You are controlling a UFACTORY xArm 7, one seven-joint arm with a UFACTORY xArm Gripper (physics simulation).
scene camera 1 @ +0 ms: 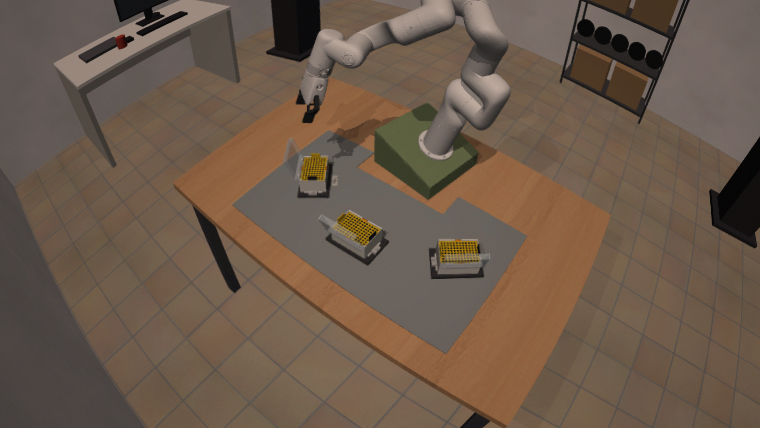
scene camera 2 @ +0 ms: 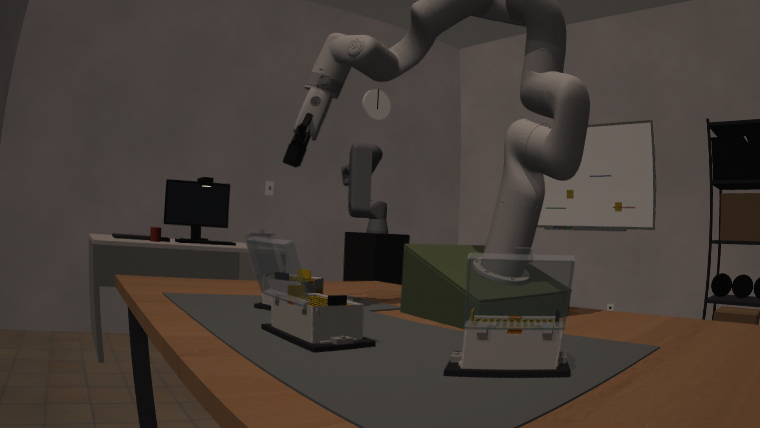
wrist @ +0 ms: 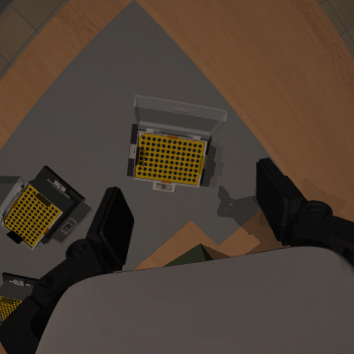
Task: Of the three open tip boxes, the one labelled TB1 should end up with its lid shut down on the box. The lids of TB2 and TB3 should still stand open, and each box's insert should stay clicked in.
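Frame: origin at the arm's base, x ahead, y right, z down, level; centimetres.
Where they show: gripper, fingertip midpoint: point(scene camera 1: 303, 113) point(scene camera 2: 291, 164) point(wrist: 189, 191); arm's base at its link origin: point(scene camera 1: 435, 145).
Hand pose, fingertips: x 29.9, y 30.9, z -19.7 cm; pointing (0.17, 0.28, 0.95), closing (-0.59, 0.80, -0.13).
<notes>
Each offset is from my fingertips to the top centre of the thing. "*": to the spot under its first point. Level surfaces: height alone.
TB1 @[dx -1.4, dy -2.6, dz +22.0 cm] point(scene camera 1: 313, 186) point(scene camera 2: 314, 285) point(wrist: 170, 159) is the white box with a yellow insert at the mat's far left in the scene camera 1 view. Its clear lid @[* dx +3.6, dy +4.6, dz +17.9 cm] point(scene camera 1: 290, 158) point(scene camera 2: 272, 257) point(wrist: 177, 117) stands open. TB3 @[* dx +20.9, dy -33.2, dz +16.0 cm] point(scene camera 1: 355, 241) point(scene camera 2: 319, 321) point(wrist: 32, 216) is in the middle and TB2 @[* dx +11.0, dy -59.4, dz +18.4 cm] point(scene camera 1: 460, 264) point(scene camera 2: 510, 348) point(wrist: 9, 308) at the right; their lids stand open. The yellow inserts sit inside the boxes. My gripper point(scene camera 1: 305, 108) point(scene camera 2: 294, 156) point(wrist: 189, 191) is open and empty, high above the table beyond TB1, touching no box. TB2 is partly hidden in the wrist view.
The boxes stand in black bases on a grey mat @[dz +28.6 cm] point(scene camera 1: 404, 297) point(scene camera 2: 404, 393) point(wrist: 95, 95) on the wooden table @[dz +29.0 cm] point(scene camera 1: 558, 255). The green pedestal point(scene camera 1: 398, 154) point(scene camera 2: 430, 287) under my arm stands behind the mat. A desk point(scene camera 1: 207, 21) and a shelf rack point(scene camera 1: 616, 94) stand farther off.
</notes>
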